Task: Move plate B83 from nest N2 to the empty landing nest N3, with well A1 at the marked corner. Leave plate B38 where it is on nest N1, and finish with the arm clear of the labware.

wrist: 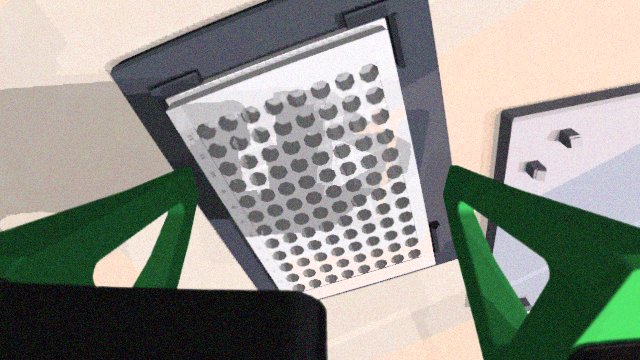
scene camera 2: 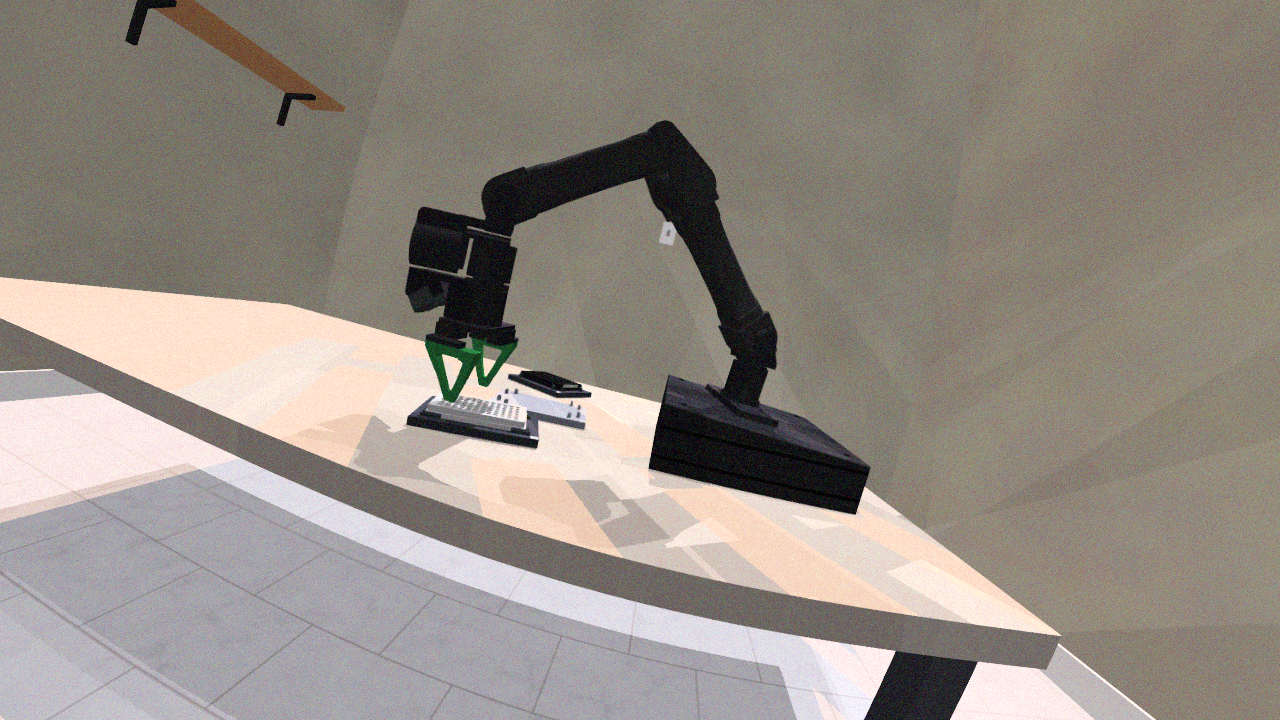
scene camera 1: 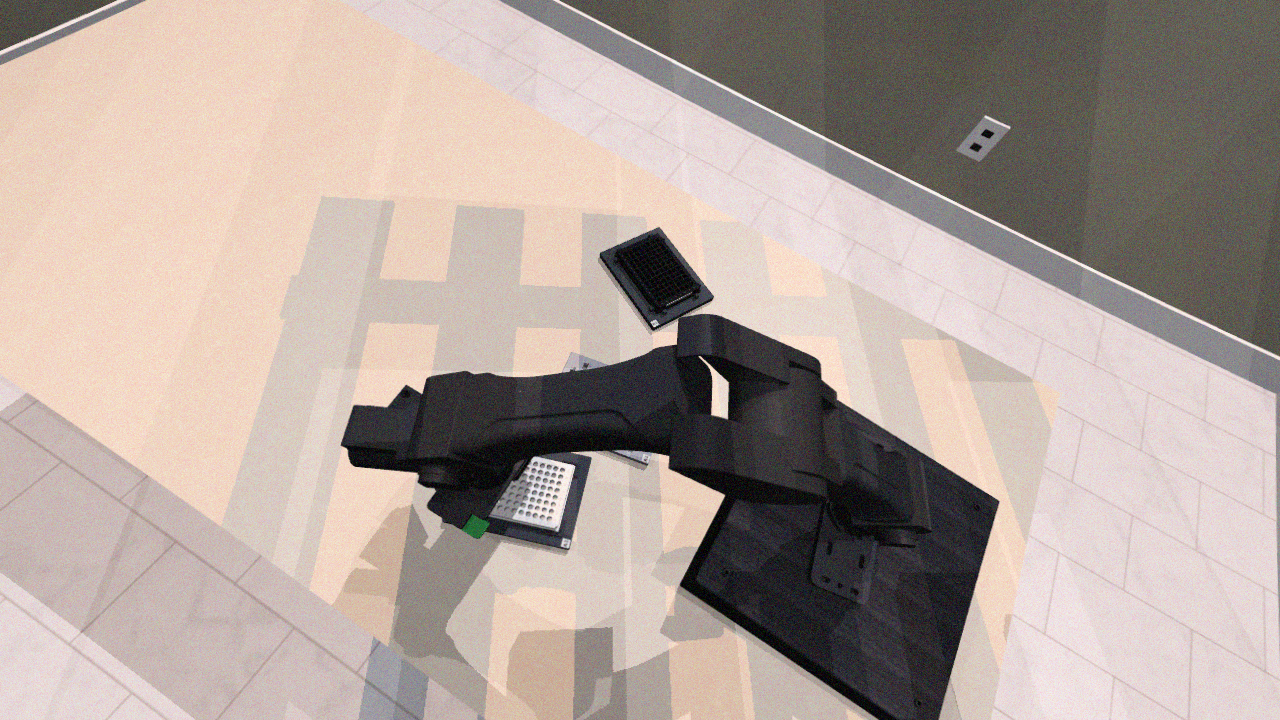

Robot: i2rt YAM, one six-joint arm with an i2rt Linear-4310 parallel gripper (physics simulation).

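Observation:
A white well plate (scene camera 1: 541,490) (scene camera 2: 478,413) (wrist: 300,175) lies flat on a dark nest (scene camera 1: 578,492) (scene camera 2: 474,433) (wrist: 425,100). A black plate (scene camera 1: 657,271) (scene camera 2: 547,380) sits on another dark nest (scene camera 1: 684,305) (scene camera 2: 577,392) farther back. A light grey nest (scene camera 1: 635,455) (scene camera 2: 554,411) (wrist: 600,165) with small pegs lies between them, partly hidden by the arm in scene camera 1; no plate shows on it. Plate and nest names cannot be read. My gripper (scene camera 2: 468,392) (wrist: 320,180) is open and empty above the white plate, with its green fingertips to either side of it in the wrist view.
The arm's black base block (scene camera 1: 948,573) (scene camera 2: 751,456) stands on the table to the right of the nests. The arm arches over the light grey nest in scene camera 1. The table's front edge (scene camera 2: 554,550) runs in front of the nests.

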